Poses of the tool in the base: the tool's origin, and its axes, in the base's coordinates. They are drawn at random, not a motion.
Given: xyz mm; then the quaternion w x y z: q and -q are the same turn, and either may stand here.
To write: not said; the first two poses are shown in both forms.
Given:
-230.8 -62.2 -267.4 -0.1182 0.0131 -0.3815 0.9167
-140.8 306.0 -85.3 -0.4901 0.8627 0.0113 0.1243
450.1 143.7 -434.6 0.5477 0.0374 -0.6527 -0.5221
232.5 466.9 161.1 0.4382 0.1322 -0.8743 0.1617
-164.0 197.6 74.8 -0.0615 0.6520 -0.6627 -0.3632
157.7 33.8 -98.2 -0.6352 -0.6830 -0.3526 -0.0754
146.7 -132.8 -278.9 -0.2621 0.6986 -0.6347 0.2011
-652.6 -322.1 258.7 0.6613 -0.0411 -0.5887 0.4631
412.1 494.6 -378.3 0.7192 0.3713 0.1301 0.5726
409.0 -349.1 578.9 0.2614 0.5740 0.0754 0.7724
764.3 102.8 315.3 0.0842 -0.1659 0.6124 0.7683
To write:
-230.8 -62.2 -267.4 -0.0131 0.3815 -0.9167 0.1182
-140.8 306.0 -85.3 -0.8627 -0.0113 -0.1243 0.4901
450.1 143.7 -434.6 0.0374 -0.6527 -0.5221 0.5477
232.5 466.9 161.1 0.1322 -0.8743 0.1617 0.4382
-164.0 197.6 74.8 -0.6520 0.6627 0.3632 0.0615
157.7 33.8 -98.2 0.6830 0.3526 0.0754 0.6352
146.7 -132.8 -278.9 -0.6986 0.6347 -0.2011 0.2621
-652.6 -322.1 258.7 -0.0411 -0.5887 0.4631 0.6613
412.1 494.6 -378.3 0.3713 0.1301 0.5726 0.7192
409.0 -349.1 578.9 0.5740 0.0754 0.7724 0.2614
764.3 102.8 315.3 -0.1659 0.6124 0.7683 0.0842

